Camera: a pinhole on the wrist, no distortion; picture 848 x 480 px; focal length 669.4 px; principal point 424.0 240.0 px. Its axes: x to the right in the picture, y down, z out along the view. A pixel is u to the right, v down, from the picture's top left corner.
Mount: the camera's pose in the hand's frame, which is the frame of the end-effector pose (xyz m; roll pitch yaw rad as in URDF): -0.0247 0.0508 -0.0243 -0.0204 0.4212 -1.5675
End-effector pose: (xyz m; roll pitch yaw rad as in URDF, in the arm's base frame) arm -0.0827 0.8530 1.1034 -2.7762 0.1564 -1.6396
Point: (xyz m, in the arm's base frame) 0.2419 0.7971 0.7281
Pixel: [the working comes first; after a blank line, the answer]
In the camera's frame: 0.0094 0.1046 0.5355

436 371
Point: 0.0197 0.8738 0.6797
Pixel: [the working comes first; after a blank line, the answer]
In the camera's frame: -0.1916 0.0548 0.4142

114 329
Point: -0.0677 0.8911 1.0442
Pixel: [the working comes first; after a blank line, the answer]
In the camera's frame: -0.0006 -0.0068 0.0972

420 193
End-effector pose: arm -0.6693 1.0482 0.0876 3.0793 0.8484 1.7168
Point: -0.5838 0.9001 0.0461
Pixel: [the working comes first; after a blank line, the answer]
In the camera's frame: -0.0743 -0.0525 0.1570

107 16
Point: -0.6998 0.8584 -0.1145
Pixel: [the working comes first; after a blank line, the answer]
In the camera's frame: -0.0046 0.0482 0.3183

414 341
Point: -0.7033 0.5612 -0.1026
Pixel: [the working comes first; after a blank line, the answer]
In the camera's frame: -0.0360 -0.1593 0.5290

378 38
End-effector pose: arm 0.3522 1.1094 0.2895 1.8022 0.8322 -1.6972
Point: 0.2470 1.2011 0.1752
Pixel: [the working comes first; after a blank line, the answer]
In the camera's frame: 0.0730 0.0520 0.2178

648 400
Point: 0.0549 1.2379 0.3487
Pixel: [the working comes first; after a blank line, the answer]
In the camera's frame: -0.1315 -0.0859 0.3045

135 51
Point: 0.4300 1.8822 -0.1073
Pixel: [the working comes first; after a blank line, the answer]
In the camera's frame: 0.6919 -0.2191 0.5653

outside the picture
